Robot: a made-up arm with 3 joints. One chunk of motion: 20 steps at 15 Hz.
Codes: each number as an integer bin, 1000 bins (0 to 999) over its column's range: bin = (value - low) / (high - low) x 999, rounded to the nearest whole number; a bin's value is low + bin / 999 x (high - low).
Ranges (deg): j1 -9.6..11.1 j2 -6..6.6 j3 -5.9..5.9
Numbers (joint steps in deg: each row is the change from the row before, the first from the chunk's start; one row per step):
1: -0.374 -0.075 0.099
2: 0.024 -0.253 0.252
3: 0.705 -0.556 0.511
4: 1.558 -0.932 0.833
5: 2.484 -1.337 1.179
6: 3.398 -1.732 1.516
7: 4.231 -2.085 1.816
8: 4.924 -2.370 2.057
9: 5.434 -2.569 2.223
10: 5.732 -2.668 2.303
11: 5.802 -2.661 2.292
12: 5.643 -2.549 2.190
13: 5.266 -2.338 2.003
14: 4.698 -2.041 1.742
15: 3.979 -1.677 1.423
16: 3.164 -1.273 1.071
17: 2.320 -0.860 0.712
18: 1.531 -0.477 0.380
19: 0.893 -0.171 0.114
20: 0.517 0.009 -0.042
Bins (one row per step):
1: 445 470 508
2: 464 456 521
3: 497 432 543
4: 538 402 570
5: 583 370 599
6: 627 338 628
7: 667 310 653
8: 701 288 674
9: 726 272 688
10: 740 264 694
11: 743 265 694
12: 736 274 685
13: 717 290 669
14: 690 314 647
15: 655 343 620
16: 616 375 590
17: 575 408 560
18: 537 438 532
19: 506 462 509
20: 488 476 496

